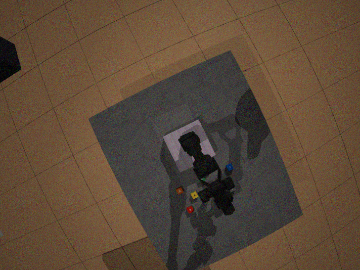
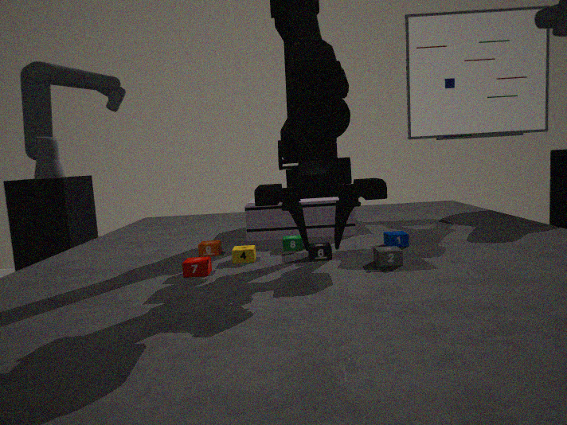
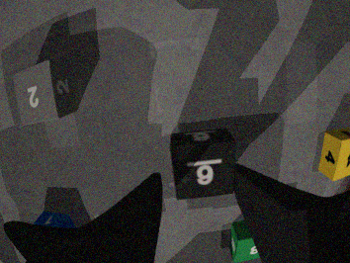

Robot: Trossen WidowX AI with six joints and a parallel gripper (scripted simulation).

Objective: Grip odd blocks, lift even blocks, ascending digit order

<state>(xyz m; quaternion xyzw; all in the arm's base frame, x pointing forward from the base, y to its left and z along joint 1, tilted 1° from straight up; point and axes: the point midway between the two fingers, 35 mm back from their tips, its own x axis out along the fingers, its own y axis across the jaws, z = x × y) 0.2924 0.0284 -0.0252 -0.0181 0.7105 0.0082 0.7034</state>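
Now: gripper tip 17 cm to the left of the red 7 block and 7 cm short of it. Round my gripper tip: grey 2 block 9 cm to the left, 6 cm ahead; green 8 block 7 cm behind, 5 cm to the right; black 6 block 1 cm ahead.
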